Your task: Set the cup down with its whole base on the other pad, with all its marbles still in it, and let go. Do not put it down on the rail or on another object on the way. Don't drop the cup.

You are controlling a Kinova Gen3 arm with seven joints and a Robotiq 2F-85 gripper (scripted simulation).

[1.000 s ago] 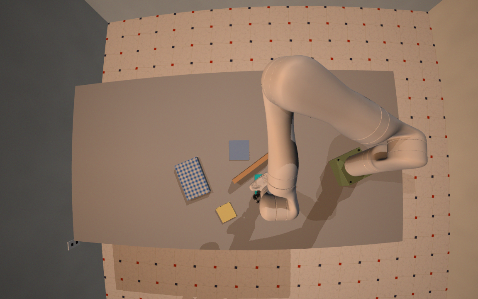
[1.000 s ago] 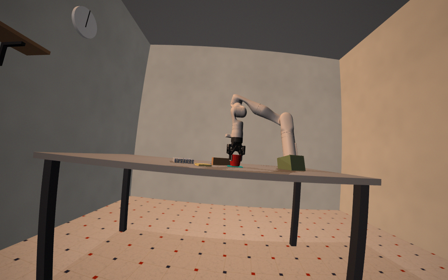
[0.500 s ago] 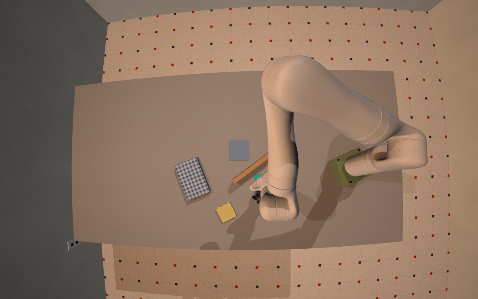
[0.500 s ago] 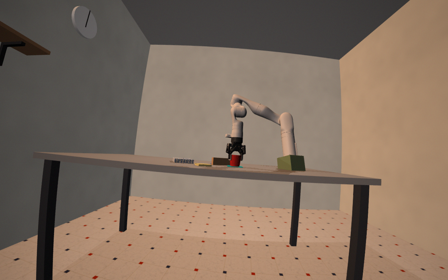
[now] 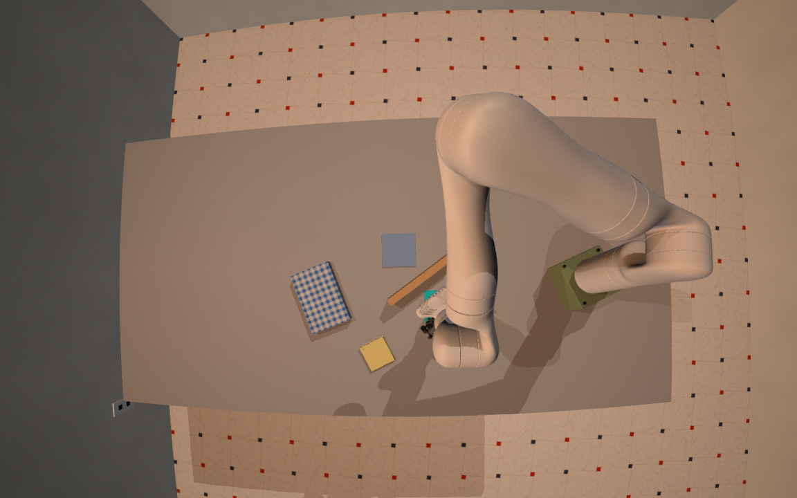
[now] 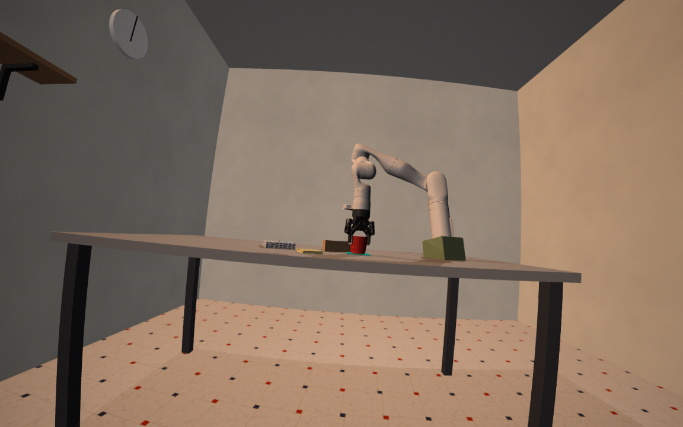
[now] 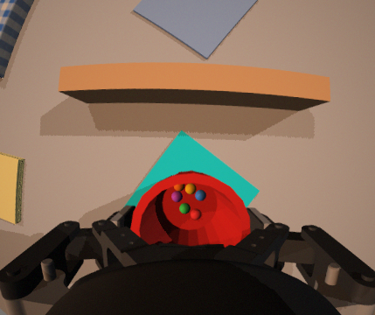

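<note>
Now: the red cup 2 cm below my hand. Round my hand: blue-checked box (35 cm ahead, 3 cm below, 1 cm to the right); then orange rail (8 cm to the right, 7 cm ahead, 3 cm below).
</note>
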